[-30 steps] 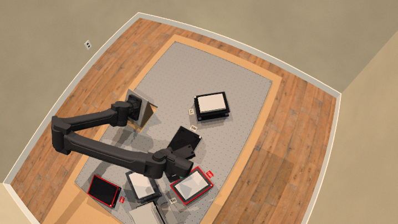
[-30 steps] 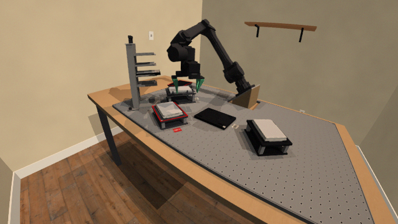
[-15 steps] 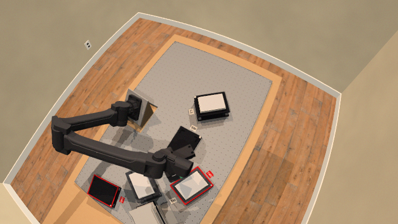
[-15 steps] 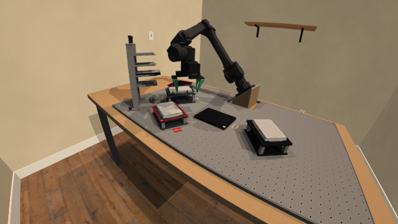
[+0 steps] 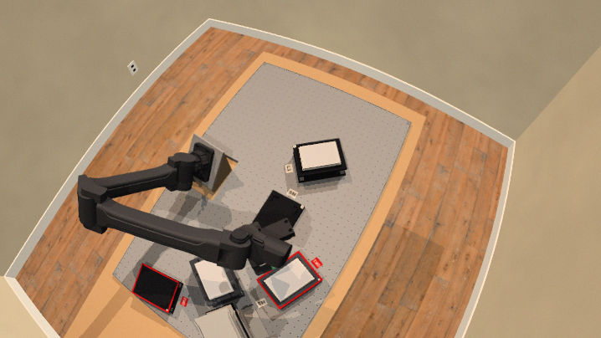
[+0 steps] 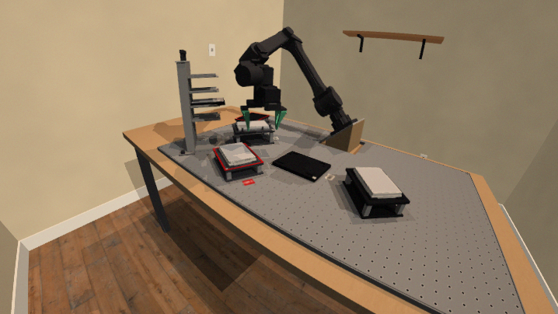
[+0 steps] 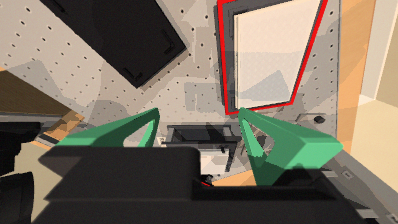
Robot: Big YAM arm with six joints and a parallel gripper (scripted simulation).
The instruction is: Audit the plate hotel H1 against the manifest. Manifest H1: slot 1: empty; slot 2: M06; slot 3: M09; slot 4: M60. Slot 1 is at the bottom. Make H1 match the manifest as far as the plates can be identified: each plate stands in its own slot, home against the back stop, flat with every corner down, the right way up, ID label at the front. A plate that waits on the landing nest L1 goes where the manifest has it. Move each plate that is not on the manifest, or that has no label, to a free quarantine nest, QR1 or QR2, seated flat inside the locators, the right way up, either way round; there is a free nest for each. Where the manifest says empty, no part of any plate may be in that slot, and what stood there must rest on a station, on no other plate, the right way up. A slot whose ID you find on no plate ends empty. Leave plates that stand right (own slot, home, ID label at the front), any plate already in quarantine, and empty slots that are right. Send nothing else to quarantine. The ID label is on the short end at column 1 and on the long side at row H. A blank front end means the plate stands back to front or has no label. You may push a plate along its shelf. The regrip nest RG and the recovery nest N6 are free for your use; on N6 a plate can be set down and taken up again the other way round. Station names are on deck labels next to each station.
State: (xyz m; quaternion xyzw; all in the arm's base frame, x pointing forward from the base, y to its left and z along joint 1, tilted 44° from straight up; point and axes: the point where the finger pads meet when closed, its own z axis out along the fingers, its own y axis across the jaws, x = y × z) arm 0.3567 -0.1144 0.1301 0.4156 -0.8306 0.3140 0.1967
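Right now the grey regrip nest is 10 cm behind my hand, 14 cm to the right of it and 6 cm below it. Round my hand: flat black recovery nest N6: 4 cm behind, 14 cm to the left, 11 cm below; H1 deck label: 6 cm ahead, 13 cm to the right, 11 cm below; dark plate: 4 cm ahead, 24 cm to the right, 6 cm above.
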